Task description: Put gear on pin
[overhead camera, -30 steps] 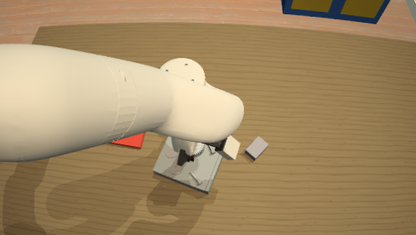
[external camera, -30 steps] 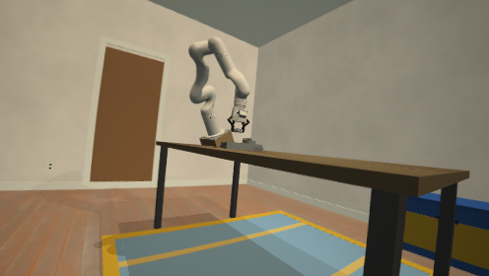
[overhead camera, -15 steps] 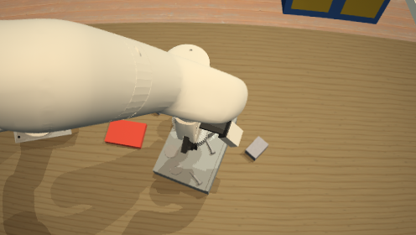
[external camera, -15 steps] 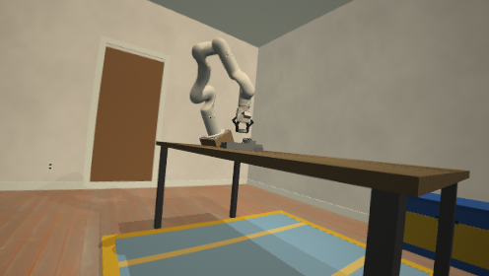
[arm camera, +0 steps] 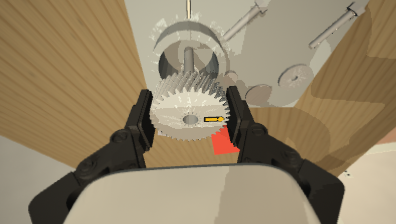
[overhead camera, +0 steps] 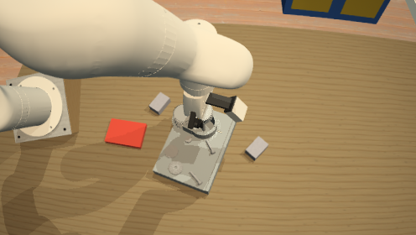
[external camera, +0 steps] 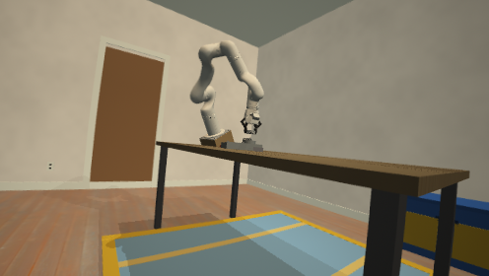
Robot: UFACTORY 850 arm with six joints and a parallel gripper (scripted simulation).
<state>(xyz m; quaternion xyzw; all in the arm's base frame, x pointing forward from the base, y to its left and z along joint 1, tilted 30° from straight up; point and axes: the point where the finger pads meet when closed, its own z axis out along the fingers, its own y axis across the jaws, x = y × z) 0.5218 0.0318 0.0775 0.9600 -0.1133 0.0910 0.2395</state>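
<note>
My gripper is now right at the pale toothed gear. Also, from my hand: flat red block 24 cm behind, 2 cm to the right, 12 cm below.
</note>
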